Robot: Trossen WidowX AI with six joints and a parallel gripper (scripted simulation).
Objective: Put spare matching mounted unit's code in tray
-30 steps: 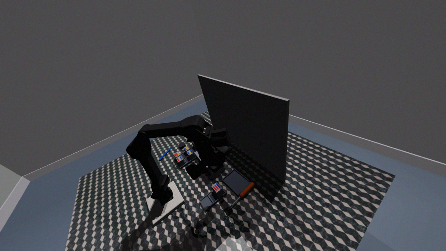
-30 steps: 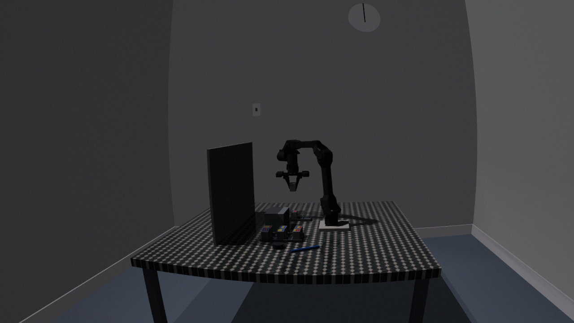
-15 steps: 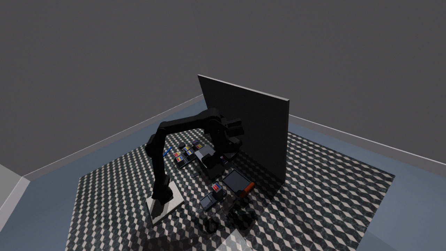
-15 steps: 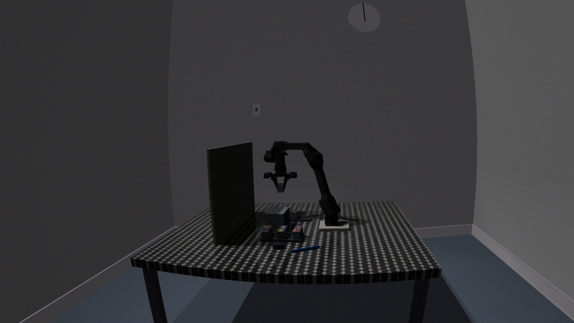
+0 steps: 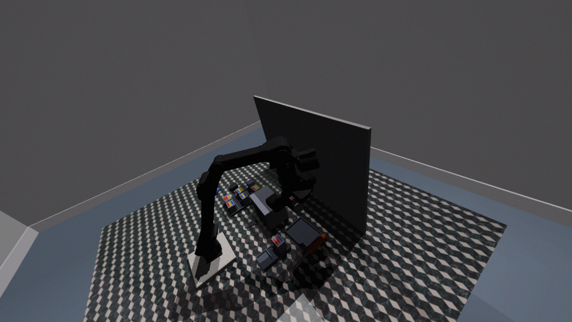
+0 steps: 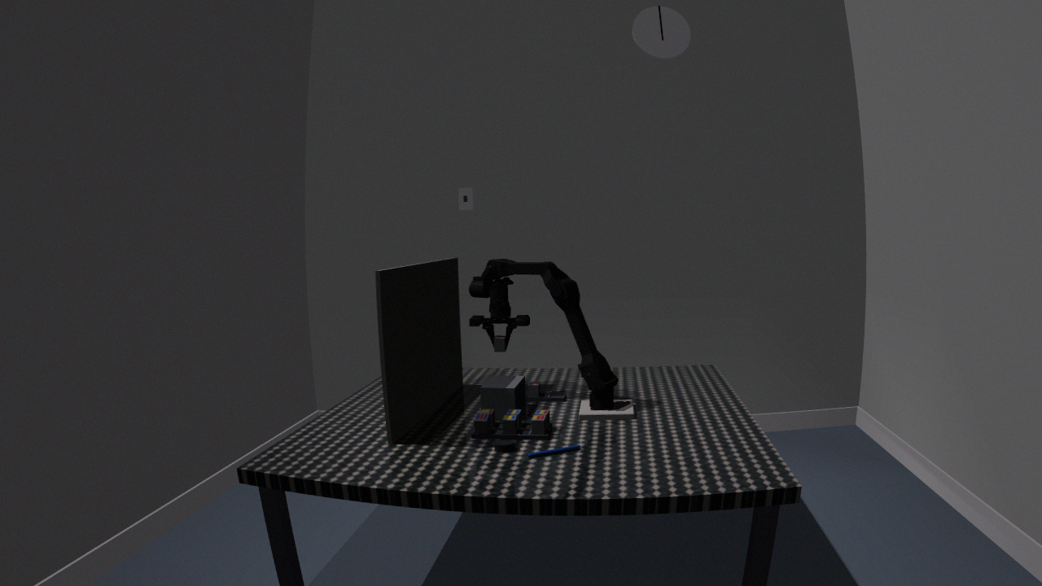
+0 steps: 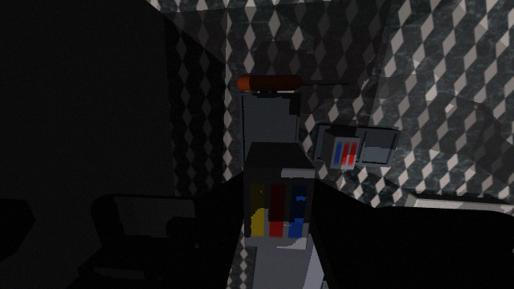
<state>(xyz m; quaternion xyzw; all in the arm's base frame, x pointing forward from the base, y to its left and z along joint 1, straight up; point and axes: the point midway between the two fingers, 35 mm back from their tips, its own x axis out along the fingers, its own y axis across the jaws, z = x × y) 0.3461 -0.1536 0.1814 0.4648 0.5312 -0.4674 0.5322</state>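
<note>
My gripper tip is now 160 mm above the grey tray. The rest, counted from my gripper tip: grey mounted unit (200 mm to the left, 120 mm below, 60 mm behind); tall grey panel (200 mm to the left, 170 mm ahead, 60 mm above); grey spare block (20 mm above).
</note>
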